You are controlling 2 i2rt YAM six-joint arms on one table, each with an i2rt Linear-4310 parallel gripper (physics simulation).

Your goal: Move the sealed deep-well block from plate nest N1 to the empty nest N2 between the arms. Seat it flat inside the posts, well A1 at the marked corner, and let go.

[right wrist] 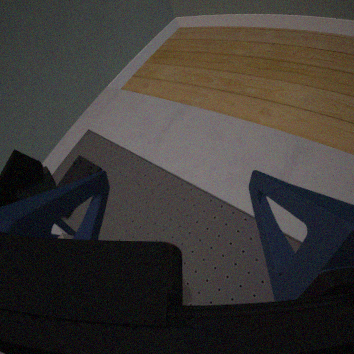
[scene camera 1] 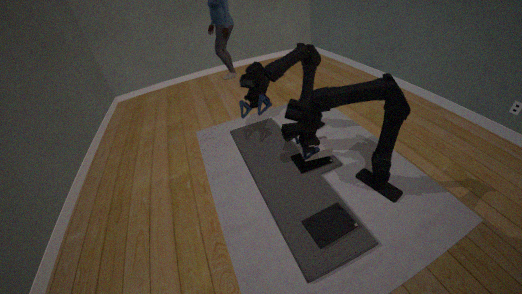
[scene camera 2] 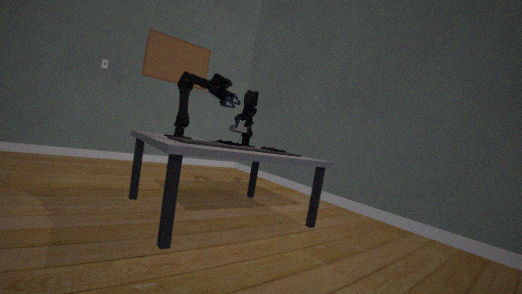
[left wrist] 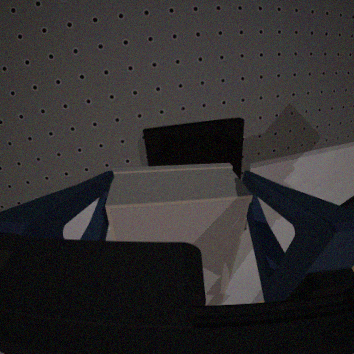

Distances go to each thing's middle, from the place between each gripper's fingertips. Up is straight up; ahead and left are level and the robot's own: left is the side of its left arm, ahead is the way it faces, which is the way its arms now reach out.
I see my left gripper 60 mm past the pale block (left wrist: pixel 205 204) and 10 mm to the right of it. Round my left hand: black nest (left wrist: pixel 212 141) 70 mm behind, 40 mm to the right, 110 mm below.
Now: right hand 210 mm past the pale block, 170 mm to the right of it and 140 mm above it. Also, from my right hand: black nest: 230 mm behind, 120 mm to the left, 250 mm below.
